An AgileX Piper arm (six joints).
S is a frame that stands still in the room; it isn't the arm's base.
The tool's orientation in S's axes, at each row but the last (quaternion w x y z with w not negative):
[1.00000, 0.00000, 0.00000, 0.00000]
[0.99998, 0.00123, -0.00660, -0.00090]
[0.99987, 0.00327, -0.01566, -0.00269]
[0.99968, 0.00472, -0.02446, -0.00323]
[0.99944, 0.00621, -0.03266, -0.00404]
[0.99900, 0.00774, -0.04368, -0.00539]
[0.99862, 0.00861, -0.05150, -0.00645]
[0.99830, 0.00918, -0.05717, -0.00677]
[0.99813, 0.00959, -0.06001, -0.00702]
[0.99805, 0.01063, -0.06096, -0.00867]
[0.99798, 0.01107, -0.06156, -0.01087]
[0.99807, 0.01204, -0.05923, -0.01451]
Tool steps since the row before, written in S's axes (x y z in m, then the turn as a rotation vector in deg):
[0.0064, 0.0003, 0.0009, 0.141, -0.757, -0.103]
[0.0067, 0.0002, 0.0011, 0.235, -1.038, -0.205]
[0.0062, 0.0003, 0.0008, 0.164, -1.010, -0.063]
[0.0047, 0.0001, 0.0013, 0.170, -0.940, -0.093]
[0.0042, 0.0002, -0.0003, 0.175, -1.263, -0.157]
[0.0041, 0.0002, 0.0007, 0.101, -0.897, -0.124]
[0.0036, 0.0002, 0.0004, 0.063, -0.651, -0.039]
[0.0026, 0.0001, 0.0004, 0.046, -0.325, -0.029]
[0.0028, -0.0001, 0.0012, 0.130, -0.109, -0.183]
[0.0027, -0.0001, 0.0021, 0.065, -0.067, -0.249]
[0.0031, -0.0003, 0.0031, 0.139, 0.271, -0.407]
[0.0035, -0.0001, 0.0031, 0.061, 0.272, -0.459]
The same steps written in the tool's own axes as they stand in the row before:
[0.0064, 0.0003, 0.0009, 0.141, -0.757, -0.103]
[0.0067, 0.0002, 0.0010, 0.234, -1.038, -0.206]
[0.0062, 0.0003, 0.0006, 0.167, -1.010, -0.062]
[0.0048, 0.0001, 0.0011, 0.172, -0.940, -0.092]
[0.0042, 0.0002, -0.0006, 0.175, -1.264, -0.153]
[0.0041, 0.0003, 0.0003, 0.100, -0.898, -0.119]
[0.0036, 0.0003, 0.0000, 0.068, -0.651, -0.035]
[0.0026, 0.0001, 0.0001, 0.047, -0.325, -0.028]
[0.0029, 0.0000, 0.0009, 0.109, -0.111, -0.195]
[0.0029, 0.0000, 0.0018, 0.036, -0.071, -0.254]
[0.0035, -0.0002, 0.0027, 0.082, 0.264, -0.427]
[0.0038, 0.0001, 0.0027, -0.002, 0.262, -0.469]

